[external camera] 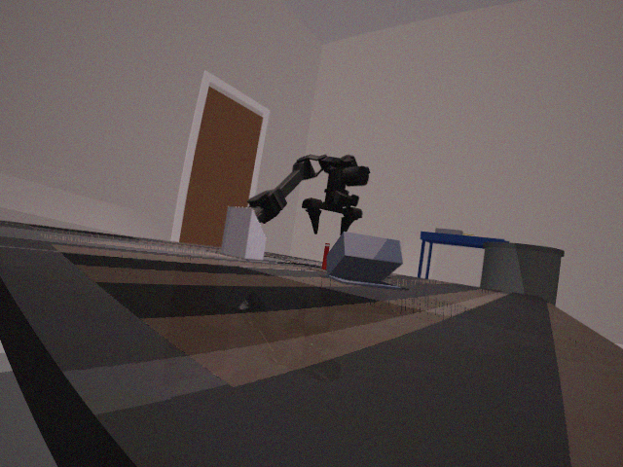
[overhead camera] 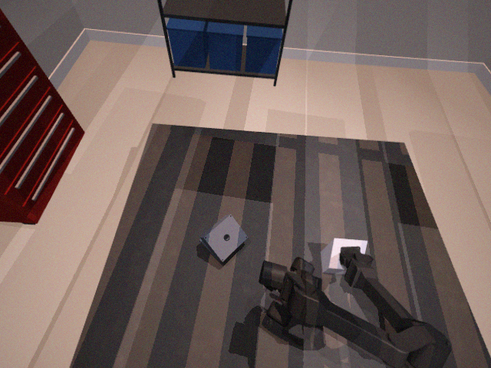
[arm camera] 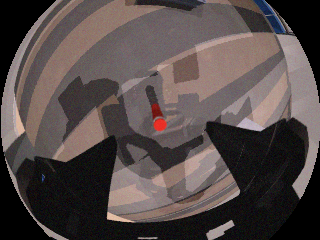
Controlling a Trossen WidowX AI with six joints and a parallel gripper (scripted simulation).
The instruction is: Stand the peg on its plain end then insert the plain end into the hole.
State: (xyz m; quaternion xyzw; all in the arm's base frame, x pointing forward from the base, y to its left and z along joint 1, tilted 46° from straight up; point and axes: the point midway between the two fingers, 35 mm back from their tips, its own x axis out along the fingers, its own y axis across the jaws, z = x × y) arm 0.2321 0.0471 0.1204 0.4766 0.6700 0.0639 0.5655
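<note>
My gripper tip is now 40 mm above the red peg. From my gripper tip the other things lie so: sloped grey panel (200 mm ahead, 210 mm to the right, 50 mm below).
</note>
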